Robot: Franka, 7 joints.
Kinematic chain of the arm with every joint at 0, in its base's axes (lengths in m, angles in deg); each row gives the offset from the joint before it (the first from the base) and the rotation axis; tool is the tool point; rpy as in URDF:
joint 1: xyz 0 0 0.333 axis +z
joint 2: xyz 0 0 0 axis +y
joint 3: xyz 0 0 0.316 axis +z
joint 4: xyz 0.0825 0 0 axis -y
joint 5: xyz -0.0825 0 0.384 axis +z
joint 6: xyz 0 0 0 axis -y
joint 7: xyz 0.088 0 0 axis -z
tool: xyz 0 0 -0.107 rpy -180 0 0
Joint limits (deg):
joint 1: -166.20..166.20
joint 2: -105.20..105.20
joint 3: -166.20..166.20
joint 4: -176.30..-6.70
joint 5: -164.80..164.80
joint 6: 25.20..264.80
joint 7: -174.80..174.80
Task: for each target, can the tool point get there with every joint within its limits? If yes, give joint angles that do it. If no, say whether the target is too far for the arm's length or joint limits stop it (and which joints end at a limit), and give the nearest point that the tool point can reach.
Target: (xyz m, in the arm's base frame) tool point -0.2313 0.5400 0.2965
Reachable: yes | joints 109.60 16.59 8.27 -120.66 78.87 160.32 -17.67
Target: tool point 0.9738 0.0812 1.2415
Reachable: no: too far | nearest point 0.6261 0.0522 0.9171 | short by 0.476 m
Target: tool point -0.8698 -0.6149 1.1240
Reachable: no: too far | nearest point -0.5624 -0.3976 0.8445 | short by 0.469 m
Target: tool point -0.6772 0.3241 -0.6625
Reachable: no: too far | nearest point -0.4901 0.2345 -0.2928 | short by 0.424 m
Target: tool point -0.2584 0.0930 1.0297
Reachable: yes | joints 27.32 -63.36 24.72 -89.09 30.19 178.21 76.37
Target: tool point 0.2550 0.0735 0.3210
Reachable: yes | joints -53.23 -54.02 104.84 -160.59 125.81 213.48 -80.31
